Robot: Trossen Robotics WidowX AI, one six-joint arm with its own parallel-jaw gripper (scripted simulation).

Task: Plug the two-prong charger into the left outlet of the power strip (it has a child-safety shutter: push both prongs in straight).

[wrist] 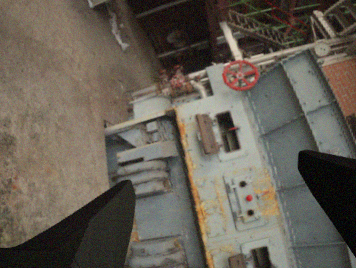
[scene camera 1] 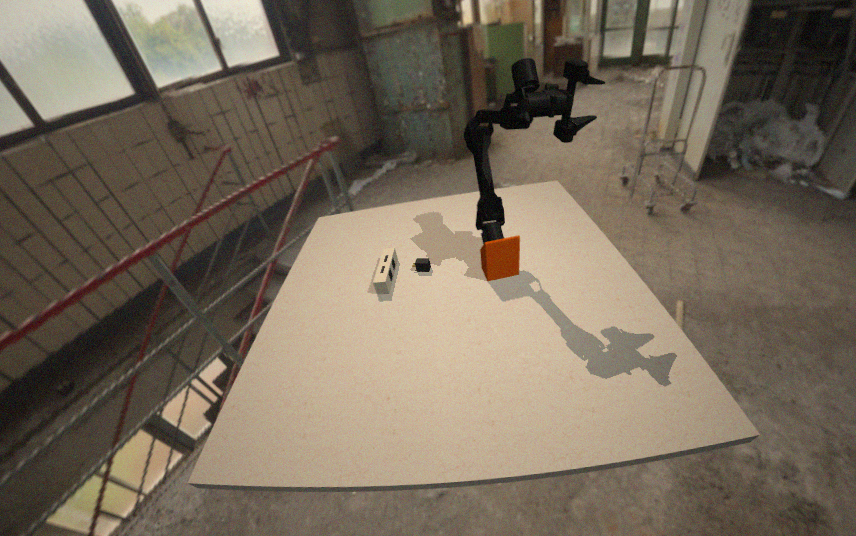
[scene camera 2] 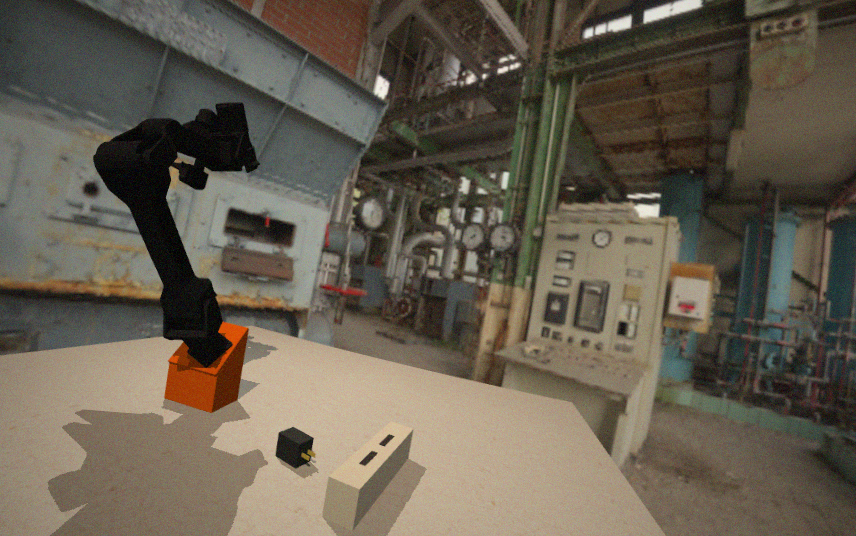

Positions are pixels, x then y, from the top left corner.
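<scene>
You'd find my gripper in the wrist view [217,175], and it's there in scene camera 1 and scene camera 2 too. On my gripper, [scene camera 2: 194,176] and [scene camera 1: 554,131] are the same spot.
</scene>
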